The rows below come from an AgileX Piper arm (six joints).
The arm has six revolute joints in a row. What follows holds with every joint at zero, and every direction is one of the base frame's.
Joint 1 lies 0.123 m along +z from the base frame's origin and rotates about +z.
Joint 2 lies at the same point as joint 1 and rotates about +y.
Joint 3 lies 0.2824 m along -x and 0.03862 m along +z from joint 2 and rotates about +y.
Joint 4 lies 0.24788 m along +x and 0.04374 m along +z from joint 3 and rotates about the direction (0.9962, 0, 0.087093).
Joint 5 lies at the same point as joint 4 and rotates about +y.
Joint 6 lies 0.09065 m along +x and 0.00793 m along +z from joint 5 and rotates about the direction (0.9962, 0, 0.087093).
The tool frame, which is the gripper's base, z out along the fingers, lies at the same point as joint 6; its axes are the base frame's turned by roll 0, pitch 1.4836 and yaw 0 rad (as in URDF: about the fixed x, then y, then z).
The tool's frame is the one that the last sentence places.
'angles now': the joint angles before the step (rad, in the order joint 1, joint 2, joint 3, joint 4, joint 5, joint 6). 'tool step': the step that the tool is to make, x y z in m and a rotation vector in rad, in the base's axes. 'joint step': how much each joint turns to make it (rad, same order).
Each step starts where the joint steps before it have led.
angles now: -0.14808 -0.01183 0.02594 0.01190 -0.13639 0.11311
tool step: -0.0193 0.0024 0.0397 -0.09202 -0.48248 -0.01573
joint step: -0.00042 -0.00014 0.00007 -0.00055 -0.49086 -0.02161
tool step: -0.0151 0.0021 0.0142 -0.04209 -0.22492 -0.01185
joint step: -0.00085 -0.00169 -0.00004 -0.00047 -0.22705 -0.01159
